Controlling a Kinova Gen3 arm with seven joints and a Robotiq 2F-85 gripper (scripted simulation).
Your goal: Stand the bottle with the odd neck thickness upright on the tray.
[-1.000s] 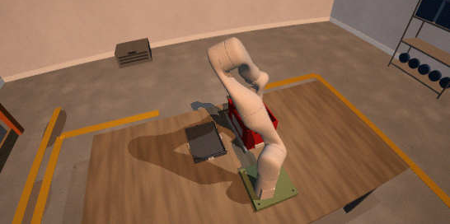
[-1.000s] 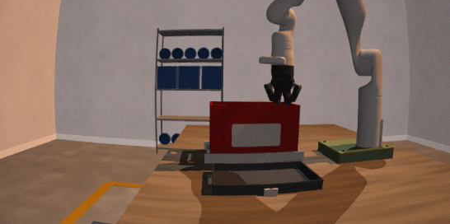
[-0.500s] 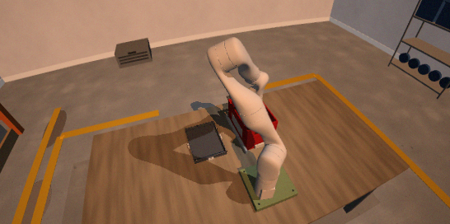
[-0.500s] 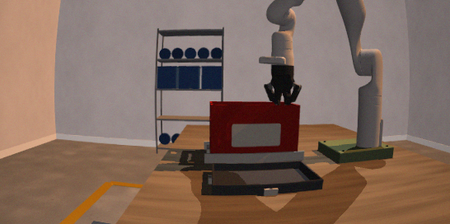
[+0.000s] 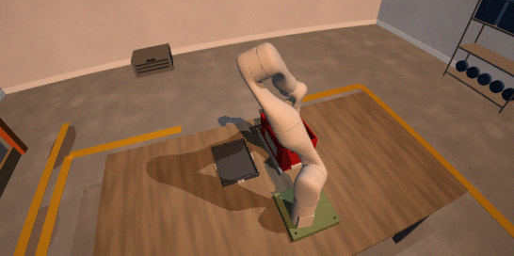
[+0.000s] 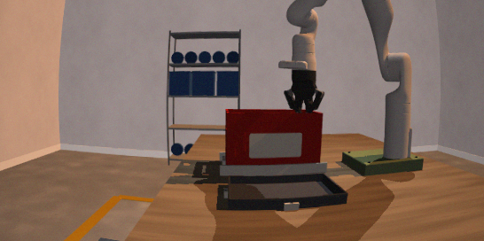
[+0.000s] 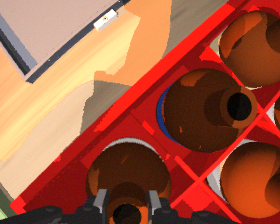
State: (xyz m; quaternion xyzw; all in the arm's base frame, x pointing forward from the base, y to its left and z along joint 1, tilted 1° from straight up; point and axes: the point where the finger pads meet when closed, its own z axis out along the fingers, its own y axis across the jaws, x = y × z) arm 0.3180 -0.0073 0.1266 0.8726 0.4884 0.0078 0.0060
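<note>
Right now the red crate is 100 mm ahead of my hand, 70 mm below it and 20 mm to the right of it. The rest, counted from my hand: dark tray 270 mm to the left, 140 mm below, 40 mm ahead.
</note>
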